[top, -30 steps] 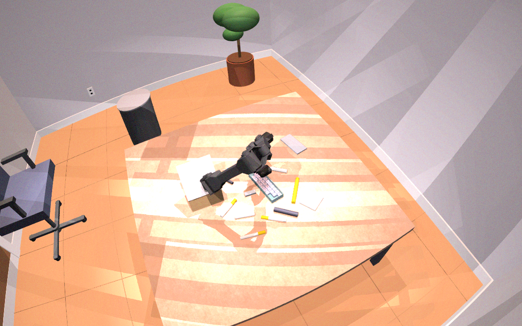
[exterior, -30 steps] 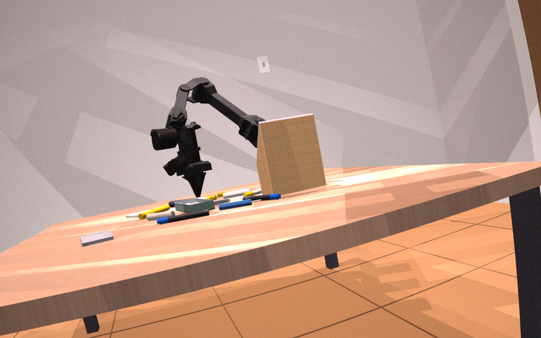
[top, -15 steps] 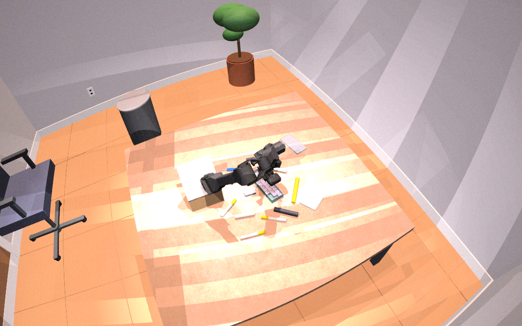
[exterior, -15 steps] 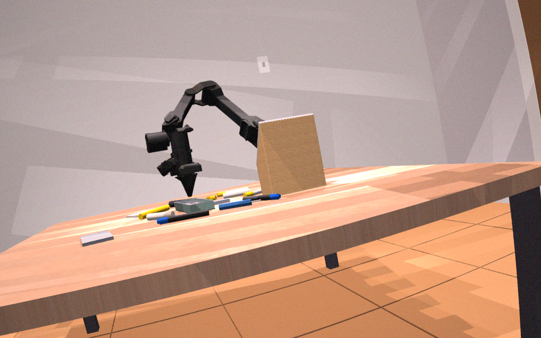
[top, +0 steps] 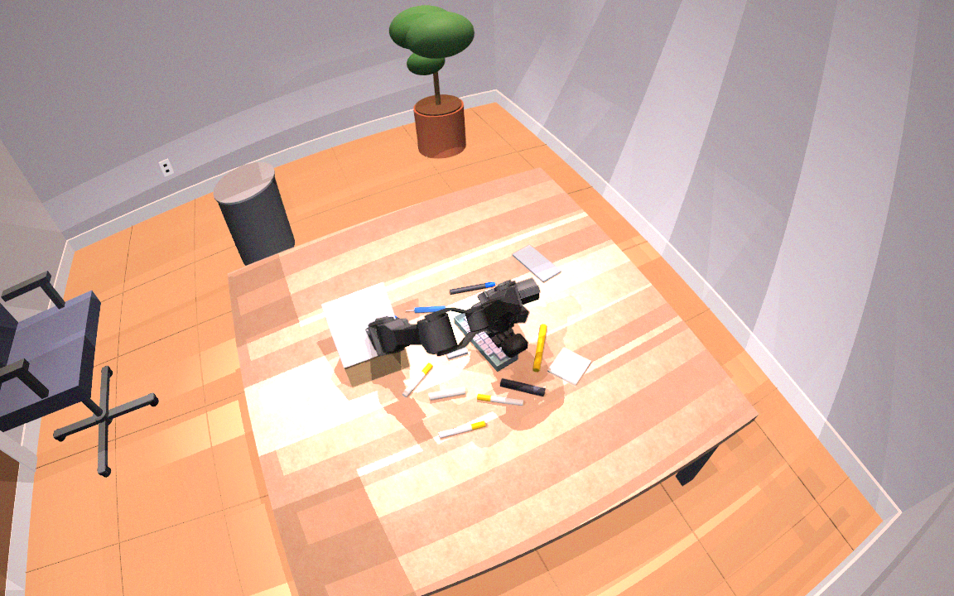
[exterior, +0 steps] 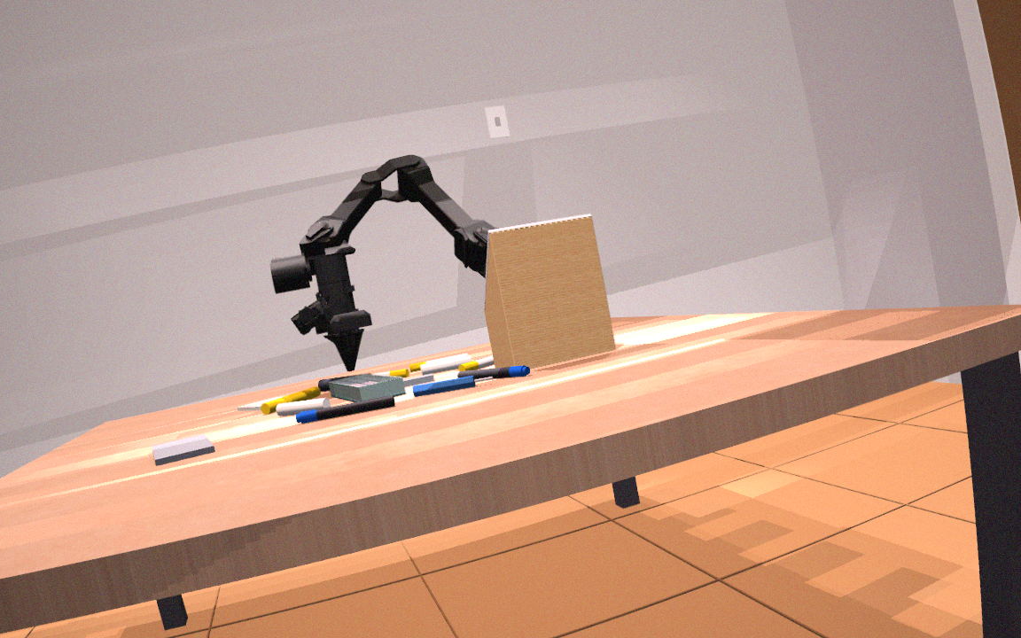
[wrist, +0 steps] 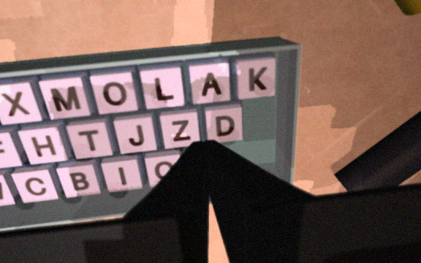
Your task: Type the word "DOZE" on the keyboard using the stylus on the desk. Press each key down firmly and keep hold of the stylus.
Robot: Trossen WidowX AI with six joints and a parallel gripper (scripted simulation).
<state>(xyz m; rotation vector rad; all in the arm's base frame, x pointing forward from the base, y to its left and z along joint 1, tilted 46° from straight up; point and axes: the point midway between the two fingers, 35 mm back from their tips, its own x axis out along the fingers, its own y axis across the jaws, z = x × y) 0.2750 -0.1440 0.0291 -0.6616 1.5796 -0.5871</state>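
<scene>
Now: the blue stylus 26 cm to the left of my gripper tip, 13 cm behind it and 3 cm below it. Round my gripper tip: dark pen (13 cm to the right, 3 cm below); then yellow marker (11 cm ahead, 4 cm to the right, 3 cm below); then white note (15 cm ahead, 13 cm to the right, 4 cm below).
</scene>
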